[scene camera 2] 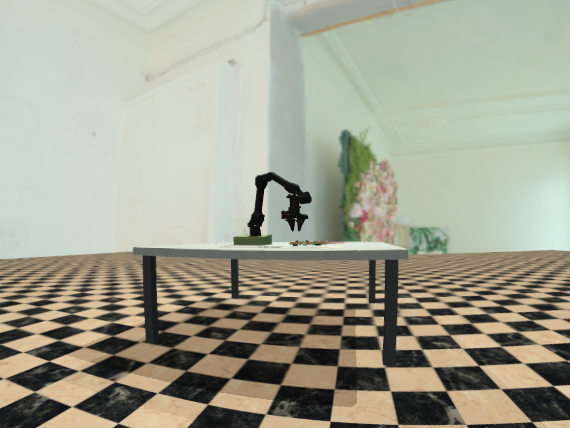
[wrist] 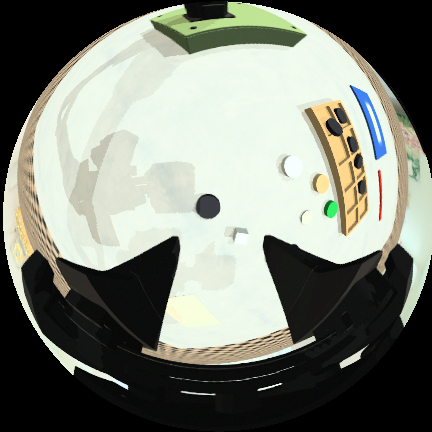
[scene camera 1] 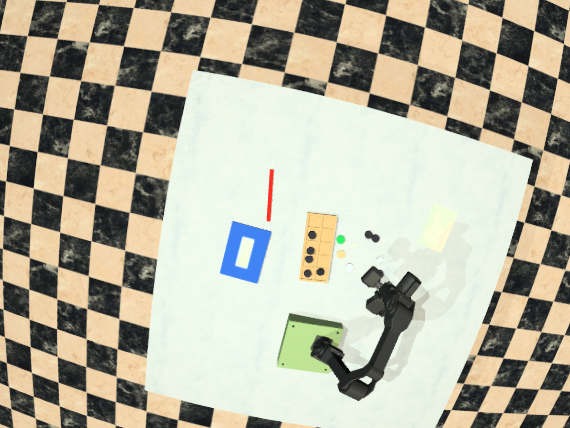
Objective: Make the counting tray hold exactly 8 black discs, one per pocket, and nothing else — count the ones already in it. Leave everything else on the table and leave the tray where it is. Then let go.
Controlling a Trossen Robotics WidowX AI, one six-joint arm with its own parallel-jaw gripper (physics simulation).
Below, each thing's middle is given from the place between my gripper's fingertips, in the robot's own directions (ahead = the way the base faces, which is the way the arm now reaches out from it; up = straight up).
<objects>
I see my gripper 24 cm to the right of the tan counting tray [scene camera 1: 324, 225] and 8 cm above it.
</objects>
